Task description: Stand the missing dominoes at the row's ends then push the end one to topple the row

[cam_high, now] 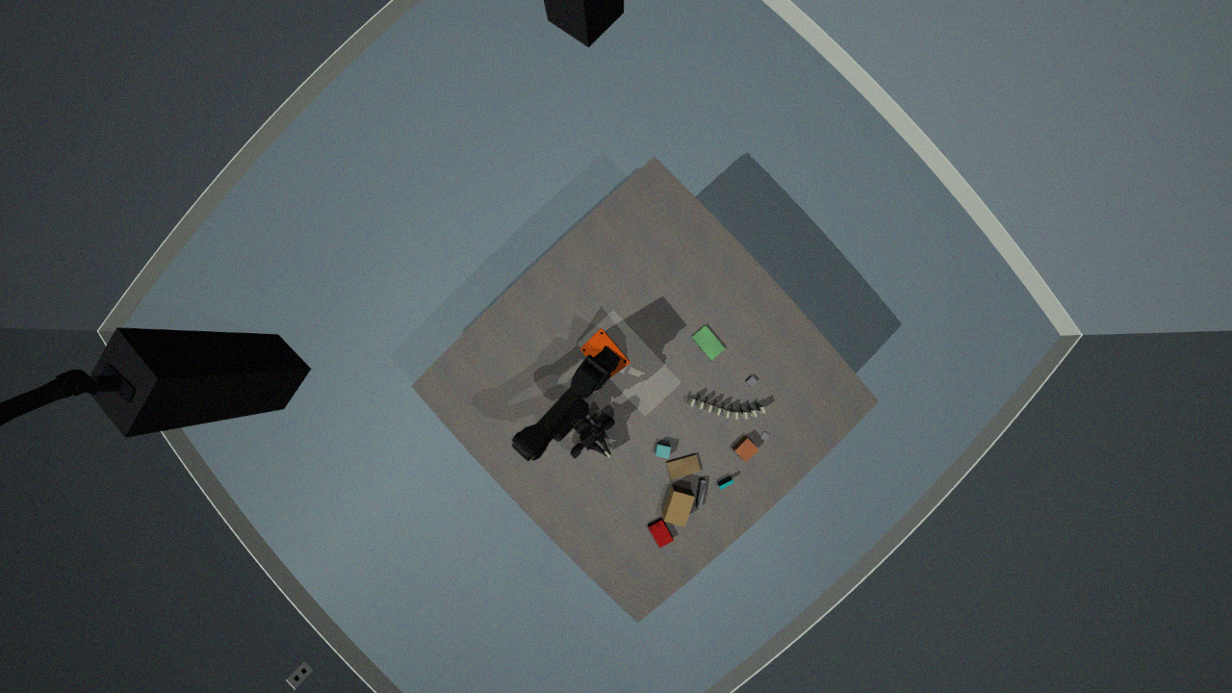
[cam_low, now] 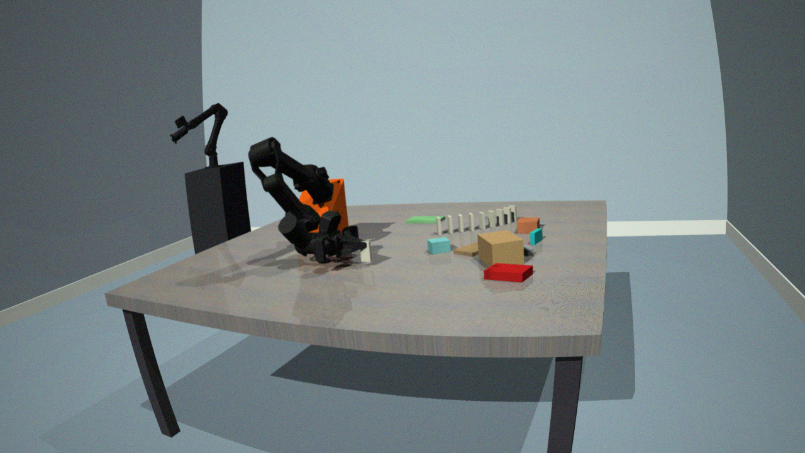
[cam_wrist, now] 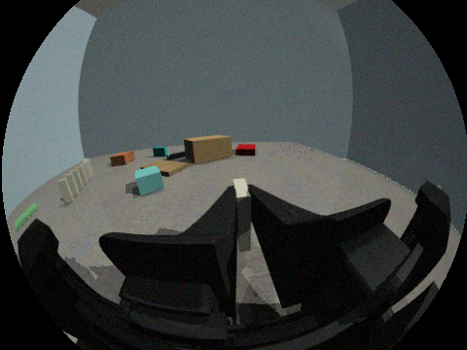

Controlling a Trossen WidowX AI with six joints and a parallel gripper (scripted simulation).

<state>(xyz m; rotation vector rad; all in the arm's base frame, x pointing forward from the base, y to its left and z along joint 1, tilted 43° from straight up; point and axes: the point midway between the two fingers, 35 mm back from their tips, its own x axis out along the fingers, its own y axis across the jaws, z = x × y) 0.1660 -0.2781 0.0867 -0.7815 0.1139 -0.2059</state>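
Right now the cyan block is 150 mm ahead of my gripper tip, 130 mm to the left of it and 40 mm below it. The rest, counted from my gripper tip: tan box: 320 mm ahead, 10 mm to the left, 30 mm below; then flat tan slab: 250 mm ahead, 130 mm to the left, 50 mm below; then red block: 350 mm ahead, 120 mm to the right, 50 mm below.
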